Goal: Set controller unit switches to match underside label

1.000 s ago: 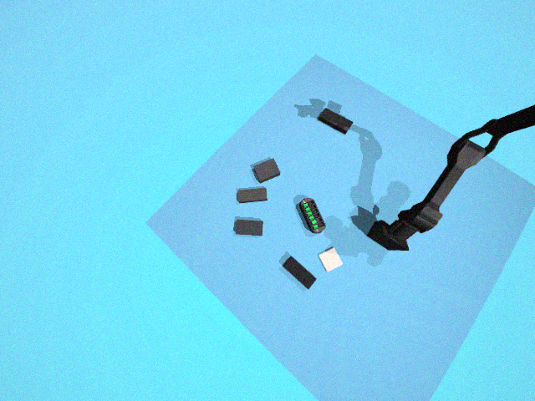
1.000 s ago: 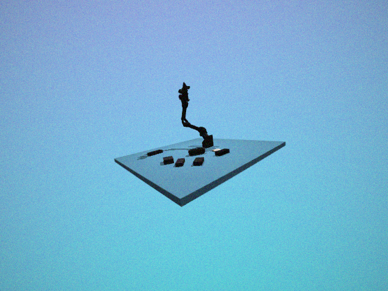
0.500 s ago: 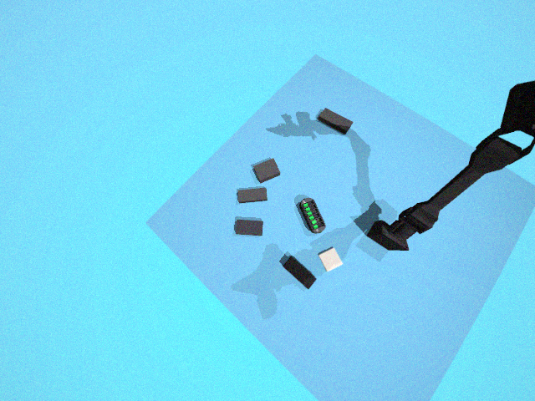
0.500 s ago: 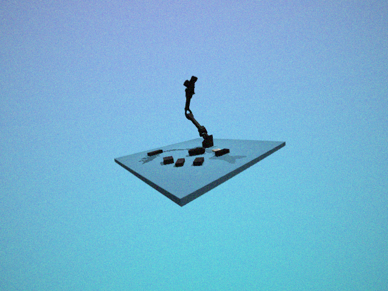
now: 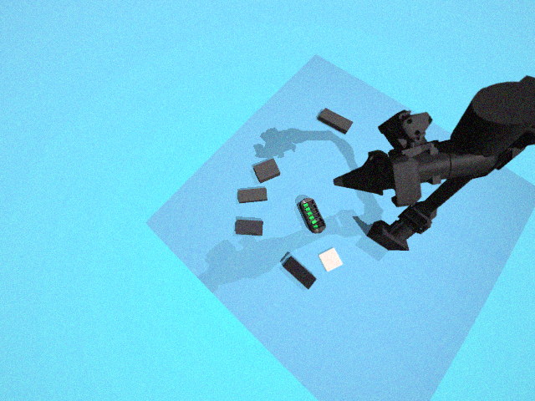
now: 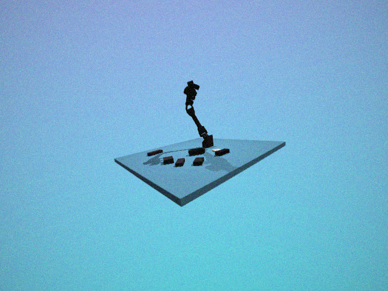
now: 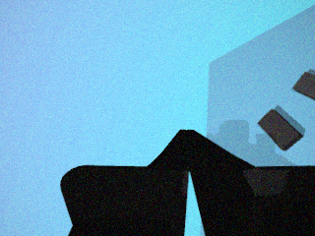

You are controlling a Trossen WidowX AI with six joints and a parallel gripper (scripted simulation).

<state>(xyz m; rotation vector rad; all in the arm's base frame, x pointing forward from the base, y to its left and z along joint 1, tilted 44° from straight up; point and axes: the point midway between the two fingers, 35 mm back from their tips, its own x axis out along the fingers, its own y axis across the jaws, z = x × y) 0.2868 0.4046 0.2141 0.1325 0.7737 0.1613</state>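
My gripper tip is now 190 mm past the white block, 50 mm to the right of it and 500 mm above it.
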